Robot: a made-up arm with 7 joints.
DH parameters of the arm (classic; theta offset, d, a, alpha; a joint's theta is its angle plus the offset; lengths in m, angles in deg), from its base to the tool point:
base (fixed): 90 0.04 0 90
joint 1: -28.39 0 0.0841 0
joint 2: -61.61 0.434 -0.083 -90
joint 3: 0 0.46 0.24 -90
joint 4: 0 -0.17 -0.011 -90
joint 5: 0 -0.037 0.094 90
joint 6: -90 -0.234 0.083 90
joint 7: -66.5 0 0.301 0
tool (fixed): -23.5 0.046 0 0
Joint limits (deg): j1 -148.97..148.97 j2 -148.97..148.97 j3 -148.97..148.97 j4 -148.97..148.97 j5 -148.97..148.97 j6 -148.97..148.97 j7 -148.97..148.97
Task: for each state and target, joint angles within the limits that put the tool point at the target. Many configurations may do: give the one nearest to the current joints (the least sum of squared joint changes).
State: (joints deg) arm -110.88 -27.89 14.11 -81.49 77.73 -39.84 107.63
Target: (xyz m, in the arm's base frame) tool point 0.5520 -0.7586 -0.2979
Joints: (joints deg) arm -122.00 -35.79 17.47 -22.66 84.65 -16.22 99.69
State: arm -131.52 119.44 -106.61 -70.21 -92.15 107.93 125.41
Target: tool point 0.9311 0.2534 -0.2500
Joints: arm -147.41 105.82 -103.87 -57.93 -88.56 139.11 91.81
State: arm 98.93 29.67 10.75 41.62 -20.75 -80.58 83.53
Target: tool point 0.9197 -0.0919 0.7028
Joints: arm 91.07 23.01 6.06 41.19 -30.66 -82.77 70.00
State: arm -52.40 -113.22 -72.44 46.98 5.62 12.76 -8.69
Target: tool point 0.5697 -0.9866 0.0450
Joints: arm -83.47 -148.97 -82.03 31.67 33.83 8.73 -36.45
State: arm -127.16 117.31 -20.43 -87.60 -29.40 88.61 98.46
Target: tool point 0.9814 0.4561 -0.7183
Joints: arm -139.16 93.17 -29.10 -63.90 -6.28 101.19 61.54
